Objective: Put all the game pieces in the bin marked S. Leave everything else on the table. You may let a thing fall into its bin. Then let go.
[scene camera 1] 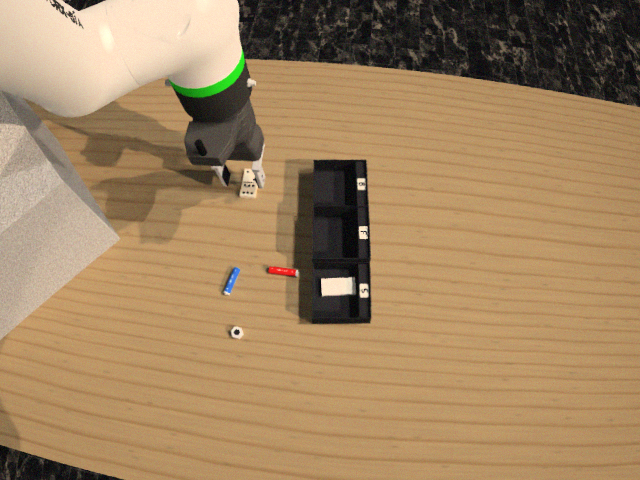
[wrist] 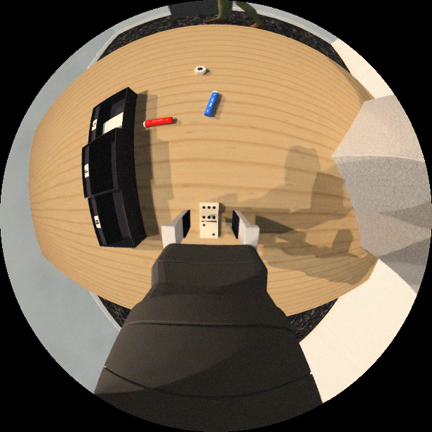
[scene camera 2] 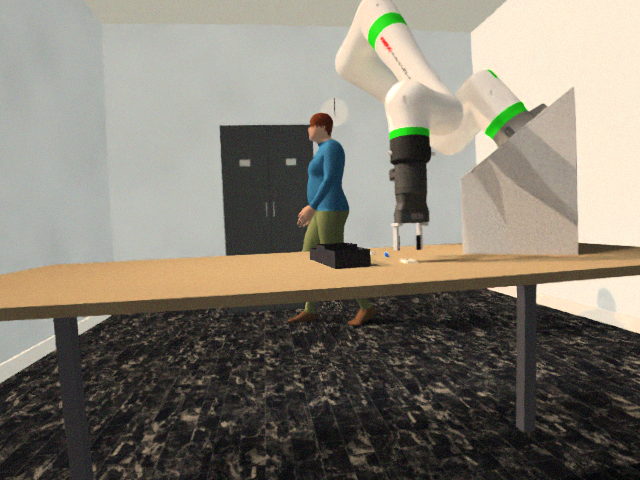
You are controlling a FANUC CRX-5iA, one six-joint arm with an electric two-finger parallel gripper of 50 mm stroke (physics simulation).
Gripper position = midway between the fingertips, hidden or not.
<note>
In view: my gripper (scene camera 2: pixel 408 250) and a black three-part bin tray (scene camera 1: pixel 341 228).
The black three-part bin tray shows as well in the wrist view (wrist: pixel 107 162) and in scene camera 2 (scene camera 2: pixel 337 255). My gripper is seen too in scene camera 1 (scene camera 1: pixel 244 181) and in the wrist view (wrist: pixel 210 218).
</note>
